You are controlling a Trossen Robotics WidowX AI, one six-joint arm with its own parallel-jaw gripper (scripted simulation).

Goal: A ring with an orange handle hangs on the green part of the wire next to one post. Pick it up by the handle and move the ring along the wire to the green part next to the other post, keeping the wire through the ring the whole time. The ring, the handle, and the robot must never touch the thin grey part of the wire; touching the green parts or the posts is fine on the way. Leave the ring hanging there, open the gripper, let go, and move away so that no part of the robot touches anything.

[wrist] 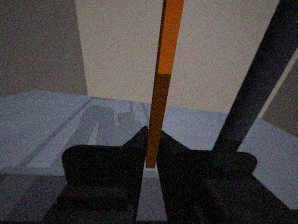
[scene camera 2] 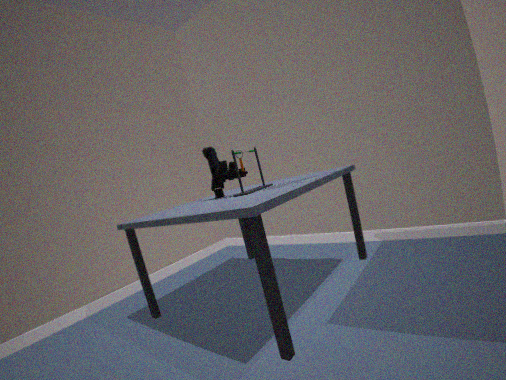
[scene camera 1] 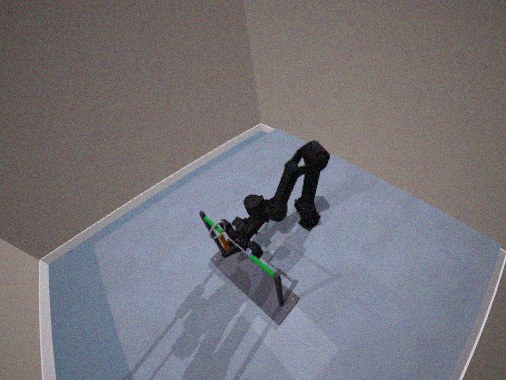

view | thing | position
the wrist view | my gripper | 150,130
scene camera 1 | my gripper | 222,256
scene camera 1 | wire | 261,285
